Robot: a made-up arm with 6 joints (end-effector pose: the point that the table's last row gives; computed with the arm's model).
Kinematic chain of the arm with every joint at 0, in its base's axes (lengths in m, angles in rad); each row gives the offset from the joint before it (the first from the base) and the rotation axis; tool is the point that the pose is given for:
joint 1: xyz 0 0 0.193 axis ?
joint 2: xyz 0 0 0 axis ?
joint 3: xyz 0 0 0.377 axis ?
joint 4: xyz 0 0 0 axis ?
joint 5: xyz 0.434 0 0 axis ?
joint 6: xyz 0 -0.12 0 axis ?
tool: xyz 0 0 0
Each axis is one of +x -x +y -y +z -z.
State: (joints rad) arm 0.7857 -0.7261 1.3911 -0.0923 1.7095 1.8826
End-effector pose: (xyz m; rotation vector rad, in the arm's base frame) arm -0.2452 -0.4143 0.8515 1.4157 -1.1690 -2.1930
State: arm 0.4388 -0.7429 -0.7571 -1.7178 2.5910 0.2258
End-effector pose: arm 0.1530 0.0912 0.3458 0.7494 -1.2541 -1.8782
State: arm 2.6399 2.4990 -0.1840 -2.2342 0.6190 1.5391
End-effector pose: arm 0.1443 -0.1634 -0.2162 -2.3234 0.0510 0.0334
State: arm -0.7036 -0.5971 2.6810 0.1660 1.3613 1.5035
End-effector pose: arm -0.5640 0.3233 0.4261 -0.5255 1.3551 0.7450
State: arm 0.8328 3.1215 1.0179 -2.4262 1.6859 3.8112
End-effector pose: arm -0.2559 -0.1467 -0.5178 1.2923 -1.5773 -0.4103
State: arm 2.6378 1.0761 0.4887 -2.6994 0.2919 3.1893
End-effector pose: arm -0.6344 0.2259 0.0887 -1.3031 -0.3596 2.4338
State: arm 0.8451 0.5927 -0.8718 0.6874 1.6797 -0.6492
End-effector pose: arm 0.2899 0.1871 0.0822 0.6050 0.3009 1.5458
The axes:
joint 1: +z
joint 2: +y
joint 3: -y
joint 4: -x
joint 5: -y
joint 6: -x

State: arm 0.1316 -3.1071 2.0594 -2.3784 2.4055 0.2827
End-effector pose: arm 0.0906 0.0995 -0.6102 -0.5468 -0.2799 -2.3895
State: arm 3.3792 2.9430 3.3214 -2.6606 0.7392 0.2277
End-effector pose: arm -0.4591 -0.2207 -0.0678 -0.0140 2.6793 0.9461
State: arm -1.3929 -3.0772 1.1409 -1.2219 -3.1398 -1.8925
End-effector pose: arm -0.0987 0.3170 -0.5118 -0.2073 -1.2159 -0.8588
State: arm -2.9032 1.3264 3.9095 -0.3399 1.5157 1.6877
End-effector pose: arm -0.0451 0.1055 0.5481 1.3576 1.1741 -0.2777
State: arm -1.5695 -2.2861 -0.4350 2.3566 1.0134 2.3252
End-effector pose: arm 0.0843 0.4863 0.3393 0.2787 -0.8504 -0.3768
